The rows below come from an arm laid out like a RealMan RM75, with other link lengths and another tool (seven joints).
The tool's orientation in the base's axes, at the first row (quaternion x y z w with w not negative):
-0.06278, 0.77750, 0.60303, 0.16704
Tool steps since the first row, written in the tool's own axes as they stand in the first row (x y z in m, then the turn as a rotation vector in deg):
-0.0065, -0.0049, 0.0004, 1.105, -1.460, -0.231
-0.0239, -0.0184, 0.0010, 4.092, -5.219, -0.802
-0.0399, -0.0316, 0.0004, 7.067, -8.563, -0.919
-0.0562, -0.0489, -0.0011, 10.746, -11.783, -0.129
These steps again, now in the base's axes. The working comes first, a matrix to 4 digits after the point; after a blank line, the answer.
The tool's axes in the first row as the columns of a matrix, in the base's axes (used below as rounded here):
-0.9363, -0.2991, 0.1840
0.1038, 0.2648, 0.9587
-0.3355, 0.9167, -0.2169

0.0076, -0.0016, -0.0024, -0.640, -0.493, -1.659
0.0281, -0.0064, -0.0091, -2.418, -1.726, -5.983
0.0469, -0.0121, -0.0157, -4.225, -2.415, -10.021
0.0670, -0.0198, -0.0257, -6.561, -2.128, -14.379

